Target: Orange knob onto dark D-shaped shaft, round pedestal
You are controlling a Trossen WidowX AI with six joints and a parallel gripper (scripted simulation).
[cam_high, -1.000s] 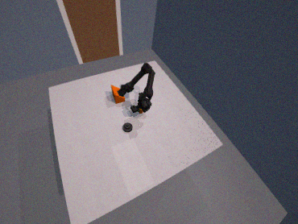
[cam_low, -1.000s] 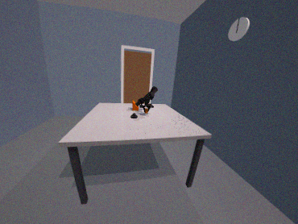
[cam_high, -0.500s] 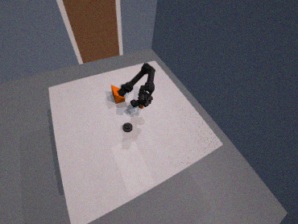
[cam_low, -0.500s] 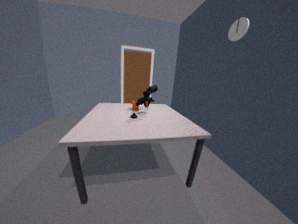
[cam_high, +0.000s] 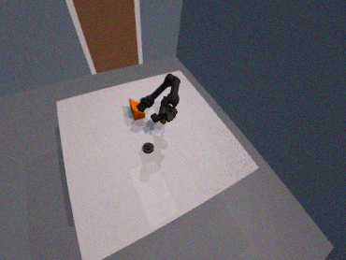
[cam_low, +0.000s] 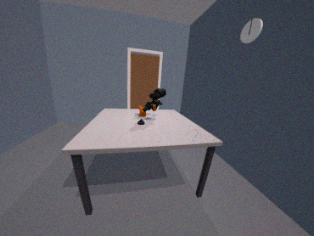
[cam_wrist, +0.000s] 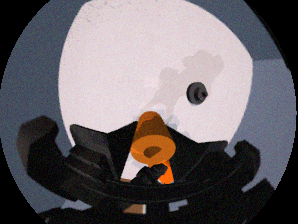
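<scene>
The dark round pedestal lies 170 mm to the right of my gripper tip, 120 mm below it and 80 mm ahead of it. The rest, counted from my gripper tip: orange knob: 20 mm above.
</scene>
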